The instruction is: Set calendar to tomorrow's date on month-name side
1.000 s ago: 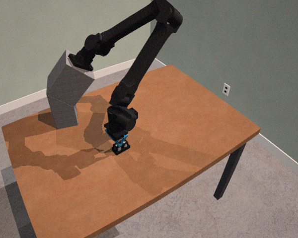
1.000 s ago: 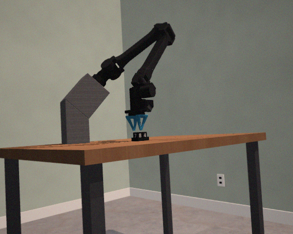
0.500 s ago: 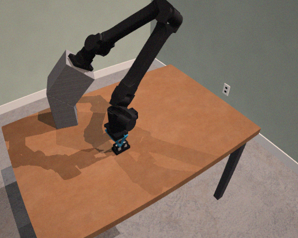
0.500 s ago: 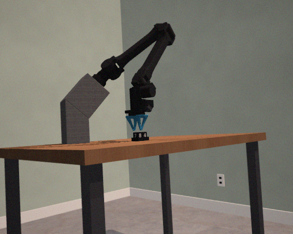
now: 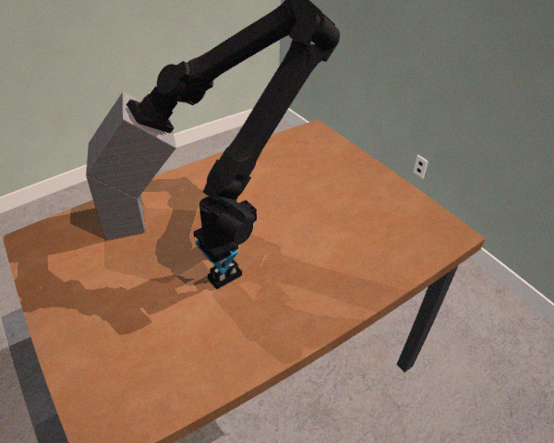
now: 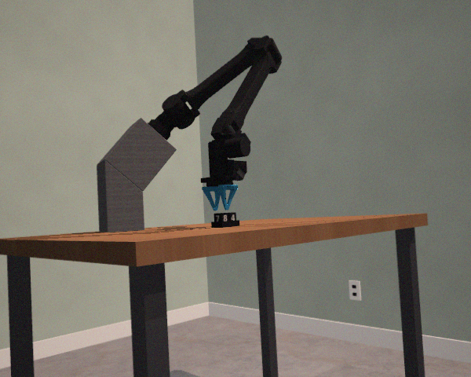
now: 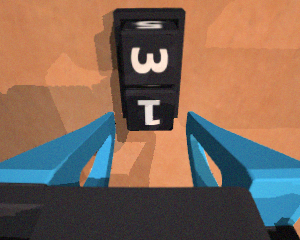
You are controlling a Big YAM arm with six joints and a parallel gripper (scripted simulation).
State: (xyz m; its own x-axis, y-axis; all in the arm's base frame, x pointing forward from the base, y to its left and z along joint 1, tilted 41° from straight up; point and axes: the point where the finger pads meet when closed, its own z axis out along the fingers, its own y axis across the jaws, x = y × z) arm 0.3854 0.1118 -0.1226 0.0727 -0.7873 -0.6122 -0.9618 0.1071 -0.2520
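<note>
My gripper is now 50 mm above the black tray and 20 mm to the right of it.
</note>
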